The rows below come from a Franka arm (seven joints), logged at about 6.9 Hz.
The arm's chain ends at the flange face. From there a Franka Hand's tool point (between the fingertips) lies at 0.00 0.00 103.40 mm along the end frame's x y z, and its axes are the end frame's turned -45 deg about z.
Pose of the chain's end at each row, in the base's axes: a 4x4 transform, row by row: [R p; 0 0 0 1], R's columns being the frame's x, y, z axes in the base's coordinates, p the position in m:
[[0.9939 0.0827 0.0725 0.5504], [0.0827 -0.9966 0.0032 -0.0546], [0.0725 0.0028 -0.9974 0.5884], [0 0 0 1]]
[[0.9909 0.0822 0.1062 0.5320], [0.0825 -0.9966 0.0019 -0.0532], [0.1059 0.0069 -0.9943 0.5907], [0 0 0 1]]
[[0.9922 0.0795 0.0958 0.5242], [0.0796 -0.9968 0.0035 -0.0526], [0.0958 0.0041 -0.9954 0.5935], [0 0 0 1]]
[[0.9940 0.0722 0.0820 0.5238], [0.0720 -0.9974 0.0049 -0.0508], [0.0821 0.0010 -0.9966 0.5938], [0 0 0 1]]
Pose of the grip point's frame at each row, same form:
[[0.6443 0.7613 0.0725 0.5579], [0.7632 -0.6462 0.0032 -0.0543], [0.0493 0.0532 -0.9974 0.4853], [0 0 0 1]]
[[0.6425 0.7588 0.1062 0.5430], [0.7630 -0.6464 0.0019 -0.0530], [0.0700 0.0798 -0.9943 0.4879], [0 0 0 1]]
[[0.6454 0.7578 0.0958 0.5341], [0.7611 -0.6486 0.0035 -0.0522], [0.0648 0.0706 -0.9954 0.4906], [0 0 0 1]]
[[0.6518 0.7539 0.0820 0.5323], [0.7562 -0.6544 0.0049 -0.0503], [0.0573 0.0588 -0.9966 0.4908], [0 0 0 1]]

